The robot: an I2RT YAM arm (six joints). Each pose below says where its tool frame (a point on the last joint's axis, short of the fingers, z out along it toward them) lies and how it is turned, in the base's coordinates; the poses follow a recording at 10 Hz.
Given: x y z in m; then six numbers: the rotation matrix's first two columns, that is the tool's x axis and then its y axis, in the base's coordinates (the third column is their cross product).
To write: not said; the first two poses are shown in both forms.
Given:
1: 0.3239 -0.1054 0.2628 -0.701 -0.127 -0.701 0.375 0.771 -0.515
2: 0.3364 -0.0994 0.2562 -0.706 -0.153 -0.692 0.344 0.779 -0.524
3: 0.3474 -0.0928 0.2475 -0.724 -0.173 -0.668 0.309 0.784 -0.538
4: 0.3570 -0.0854 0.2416 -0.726 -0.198 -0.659 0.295 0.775 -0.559
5: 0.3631 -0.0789 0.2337 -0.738 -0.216 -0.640 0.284 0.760 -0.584
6: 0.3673 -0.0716 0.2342 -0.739 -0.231 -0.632 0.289 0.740 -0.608
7: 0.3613 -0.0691 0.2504 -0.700 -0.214 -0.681 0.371 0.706 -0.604
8: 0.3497 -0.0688 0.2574 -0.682 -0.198 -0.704 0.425 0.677 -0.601
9: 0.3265 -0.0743 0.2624 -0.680 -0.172 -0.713 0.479 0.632 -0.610
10: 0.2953 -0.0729 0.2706 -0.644 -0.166 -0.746 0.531 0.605 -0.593
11: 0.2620 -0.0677 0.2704 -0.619 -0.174 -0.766 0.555 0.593 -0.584
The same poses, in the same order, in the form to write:
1:
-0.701 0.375 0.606 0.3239
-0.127 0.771 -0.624 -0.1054
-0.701 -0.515 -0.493 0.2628
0 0 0 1

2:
-0.706 0.344 0.619 0.3364
-0.153 0.779 -0.608 -0.0994
-0.692 -0.524 -0.497 0.2562
0 0 0 1

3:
-0.724 0.309 0.617 0.3474
-0.173 0.784 -0.596 -0.0928
-0.668 -0.538 -0.514 0.2475
0 0 0 1

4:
-0.726 0.295 0.621 0.3570
-0.198 0.775 -0.600 -0.0854
-0.659 -0.559 -0.504 0.2416
0 0 0 1

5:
-0.738 0.284 0.613 0.3631
-0.216 0.760 -0.613 -0.0789
-0.640 -0.584 -0.500 0.2337
0 0 0 1

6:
-0.739 0.289 0.608 0.3673
-0.231 0.740 -0.632 -0.0716
-0.632 -0.608 -0.480 0.2342
0 0 0 1

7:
-0.700 0.371 0.610 0.3613
-0.214 0.706 -0.675 -0.0691
-0.681 -0.604 -0.415 0.2504
0 0 0 1

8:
-0.682 0.425 0.596 0.3497
-0.198 0.677 -0.709 -0.0688
-0.704 -0.601 -0.378 0.2574
0 0 0 1

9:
-0.680 0.479 0.556 0.3265
-0.172 0.632 -0.756 -0.0743
-0.713 -0.610 -0.347 0.2624
0 0 0 1

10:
-0.644 0.531 0.550 0.2953
-0.166 0.605 -0.778 -0.0729
-0.746 -0.593 -0.301 0.2706
0 0 0 1

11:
-0.619 0.555 0.556 0.2620
-0.174 0.593 -0.787 -0.0677
-0.766 -0.584 -0.270 0.2704
0 0 0 1

